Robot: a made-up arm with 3 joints. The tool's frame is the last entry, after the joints. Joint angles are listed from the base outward. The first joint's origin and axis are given. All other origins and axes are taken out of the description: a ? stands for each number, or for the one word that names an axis. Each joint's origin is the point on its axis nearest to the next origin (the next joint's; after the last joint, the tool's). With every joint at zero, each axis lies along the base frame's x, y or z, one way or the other. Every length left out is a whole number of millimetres.
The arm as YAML. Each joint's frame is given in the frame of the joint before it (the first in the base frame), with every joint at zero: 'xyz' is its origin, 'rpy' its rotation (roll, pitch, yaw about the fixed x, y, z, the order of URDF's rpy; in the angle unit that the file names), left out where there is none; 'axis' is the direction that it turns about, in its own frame. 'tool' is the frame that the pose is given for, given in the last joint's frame.
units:
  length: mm
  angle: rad
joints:
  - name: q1
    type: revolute
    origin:
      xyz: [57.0, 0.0, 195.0]
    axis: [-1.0, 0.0, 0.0]
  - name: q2
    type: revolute
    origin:
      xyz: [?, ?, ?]
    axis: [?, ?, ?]
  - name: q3
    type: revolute
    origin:
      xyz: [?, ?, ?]
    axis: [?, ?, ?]
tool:
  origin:
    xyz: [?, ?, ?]
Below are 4 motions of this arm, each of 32 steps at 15 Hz.
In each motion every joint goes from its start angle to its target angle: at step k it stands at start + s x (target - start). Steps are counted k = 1, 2, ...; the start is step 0. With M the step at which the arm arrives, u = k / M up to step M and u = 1 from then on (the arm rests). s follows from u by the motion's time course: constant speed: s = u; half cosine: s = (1 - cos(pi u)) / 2; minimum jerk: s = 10 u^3 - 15 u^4 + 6 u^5.
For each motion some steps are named. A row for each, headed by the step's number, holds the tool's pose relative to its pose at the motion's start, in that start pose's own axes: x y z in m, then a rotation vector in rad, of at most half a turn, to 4 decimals.
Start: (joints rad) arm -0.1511 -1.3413 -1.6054
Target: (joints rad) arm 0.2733 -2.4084 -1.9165
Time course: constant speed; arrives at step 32
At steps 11, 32:
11: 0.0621 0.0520 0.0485 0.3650 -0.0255 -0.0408
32: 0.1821 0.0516 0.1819 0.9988 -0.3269 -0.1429

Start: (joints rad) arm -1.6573 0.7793 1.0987
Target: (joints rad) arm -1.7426 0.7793 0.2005
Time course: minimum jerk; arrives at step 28
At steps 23, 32:
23: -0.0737 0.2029 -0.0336 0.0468 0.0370 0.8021
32: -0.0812 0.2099 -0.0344 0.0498 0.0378 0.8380

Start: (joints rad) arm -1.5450 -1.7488 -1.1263
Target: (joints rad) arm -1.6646 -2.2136 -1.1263
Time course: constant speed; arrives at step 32
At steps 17, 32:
17: -0.0124 -0.0089 -0.0106 0.2147 0.1232 0.0608
32: -0.0246 -0.0156 -0.0176 0.3984 0.2431 0.1107

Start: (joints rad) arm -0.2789 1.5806 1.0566
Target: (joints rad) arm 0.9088 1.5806 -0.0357
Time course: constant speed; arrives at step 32
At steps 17, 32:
17: -0.2244 0.6120 -0.0028 0.0047 0.0045 1.2112
32: -0.7284 0.7830 -0.0014 0.0120 0.0067 2.2799

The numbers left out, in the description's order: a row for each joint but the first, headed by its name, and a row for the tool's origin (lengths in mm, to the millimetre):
q2: xyz 0.0 -460.0 280.0, axis 0.0 -1.0 0.0
q3: xyz -104.0 0.0 -33.0, axis 0.0 0.0 -1.0
tool: xyz 311.0 -30.0 0.0

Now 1 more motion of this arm.
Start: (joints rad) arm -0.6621 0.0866 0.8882
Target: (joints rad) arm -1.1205 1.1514 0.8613
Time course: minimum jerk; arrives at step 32
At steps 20, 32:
20: 0.0373 -0.0491 -0.1891 0.7819 -0.2545 -0.1366
32: 0.0331 -0.0703 -0.2666 1.0525 -0.3698 -0.2547

